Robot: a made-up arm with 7 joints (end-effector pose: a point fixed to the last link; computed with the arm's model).
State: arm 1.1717 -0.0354 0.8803 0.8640 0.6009 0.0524 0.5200
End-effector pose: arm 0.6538 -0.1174 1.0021 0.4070 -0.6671 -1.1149
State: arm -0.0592 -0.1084 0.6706 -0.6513 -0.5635 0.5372 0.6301
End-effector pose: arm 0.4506 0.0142 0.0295 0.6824 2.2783 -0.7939
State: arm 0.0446 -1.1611 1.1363 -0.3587 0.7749 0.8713 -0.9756
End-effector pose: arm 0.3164 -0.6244 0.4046 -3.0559 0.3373 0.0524
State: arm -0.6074 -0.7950 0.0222 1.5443 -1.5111 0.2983 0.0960
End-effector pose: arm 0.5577 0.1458 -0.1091 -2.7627 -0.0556 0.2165
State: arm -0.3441 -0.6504 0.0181 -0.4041 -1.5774 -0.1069 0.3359
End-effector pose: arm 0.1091 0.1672 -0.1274 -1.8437 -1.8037 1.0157
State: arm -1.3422 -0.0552 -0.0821 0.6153 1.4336 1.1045 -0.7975
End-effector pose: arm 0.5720 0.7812 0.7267 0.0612 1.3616 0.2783
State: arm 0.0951 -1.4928 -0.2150 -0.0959 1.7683 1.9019 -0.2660
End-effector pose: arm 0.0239 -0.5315 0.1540 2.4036 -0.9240 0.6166
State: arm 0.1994 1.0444 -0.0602 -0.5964 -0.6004 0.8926 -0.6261
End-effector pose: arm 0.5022 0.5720 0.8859 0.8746 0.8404 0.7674
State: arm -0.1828 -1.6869 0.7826 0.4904 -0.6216 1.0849 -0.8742
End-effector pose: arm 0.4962 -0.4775 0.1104 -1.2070 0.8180 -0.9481
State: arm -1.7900 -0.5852 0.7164 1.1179 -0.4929 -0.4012 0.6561
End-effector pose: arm 0.1960 0.5613 0.2558 -2.0525 -0.8351 0.9327
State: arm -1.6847 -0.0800 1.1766 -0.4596 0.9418 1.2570 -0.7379
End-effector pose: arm 0.0152 0.7108 0.2874 -0.9009 0.4674 0.6959
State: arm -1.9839 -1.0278 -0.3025 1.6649 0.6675 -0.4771 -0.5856
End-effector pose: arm 0.1904 0.4961 0.4297 -0.0179 2.0679 -2.0481
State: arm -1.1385 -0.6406 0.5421 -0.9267 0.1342 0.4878 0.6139
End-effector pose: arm 0.0507 0.4780 0.1268 -0.4121 2.3009 0.1624
